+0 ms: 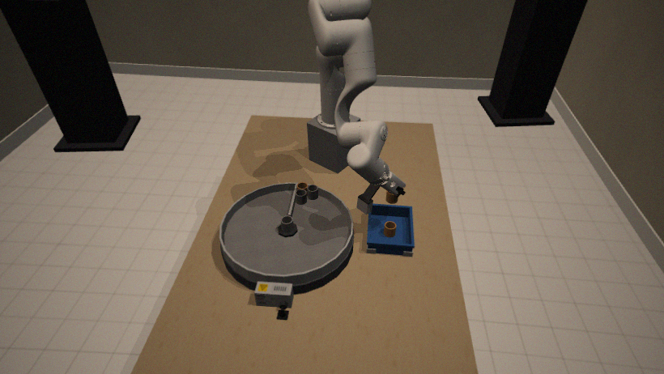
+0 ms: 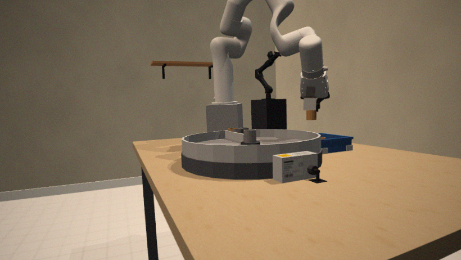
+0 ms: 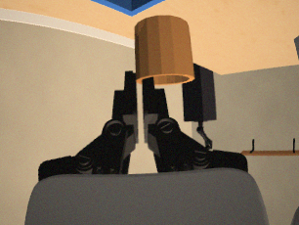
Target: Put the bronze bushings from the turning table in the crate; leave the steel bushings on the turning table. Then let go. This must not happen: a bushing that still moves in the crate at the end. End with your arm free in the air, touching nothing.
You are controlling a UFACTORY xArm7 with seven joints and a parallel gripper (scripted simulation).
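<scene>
Right now my hand is 14 cm above the blue crate, 3 cm short of it and 2 cm to the left of it. Also, from my hand: grey turning table: 35 cm to the right, 11 cm below, 5 cm ahead.
</scene>
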